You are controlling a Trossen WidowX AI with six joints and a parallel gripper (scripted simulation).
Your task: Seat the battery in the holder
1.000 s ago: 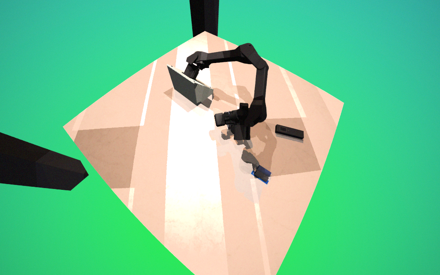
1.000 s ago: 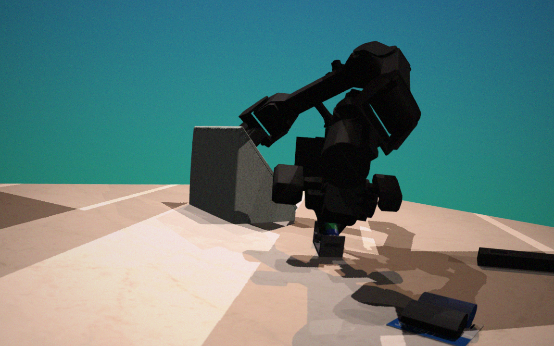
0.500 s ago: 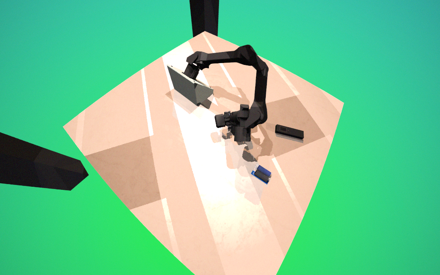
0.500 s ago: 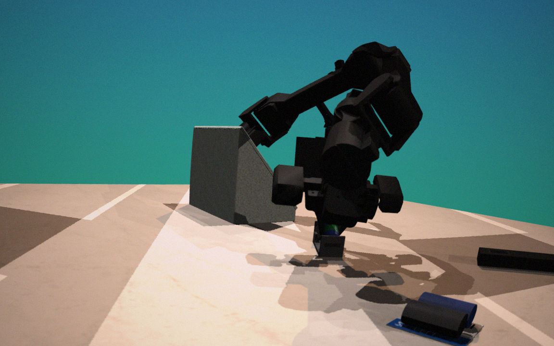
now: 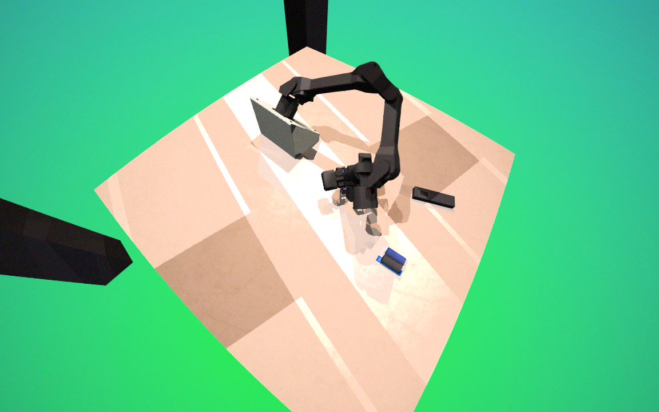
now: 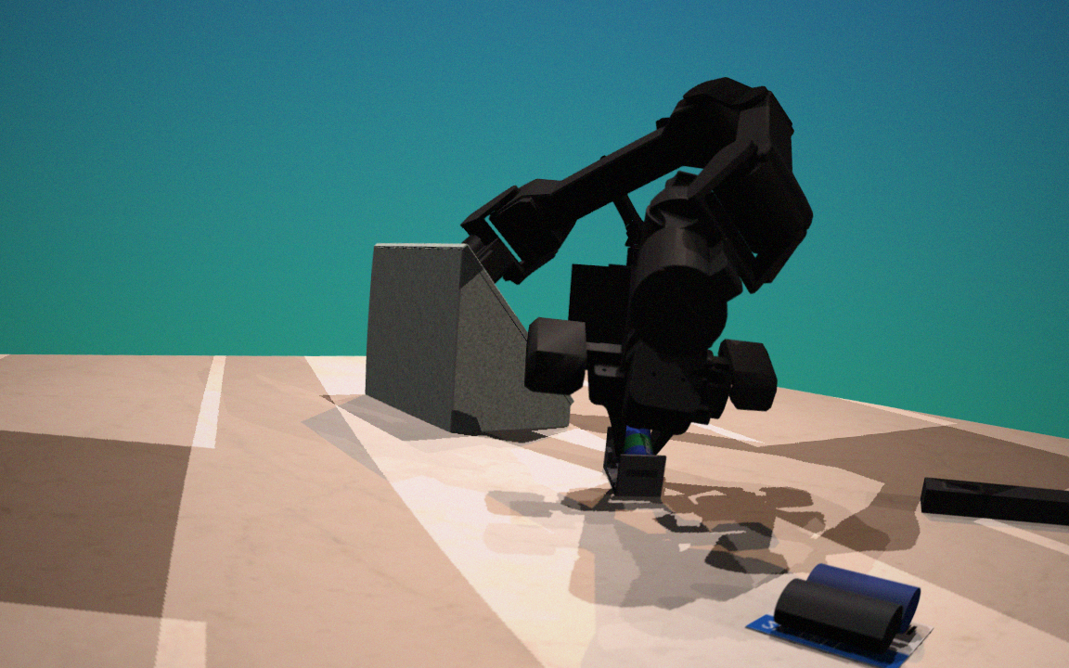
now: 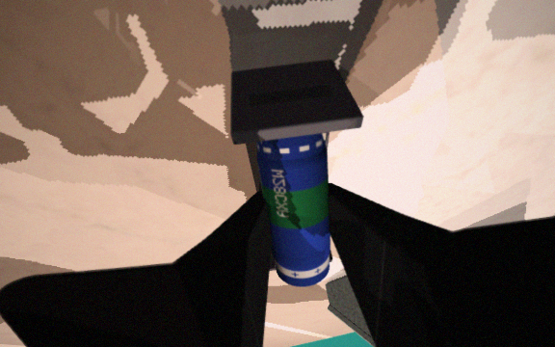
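Right now my gripper tip is 1 cm below the battery.
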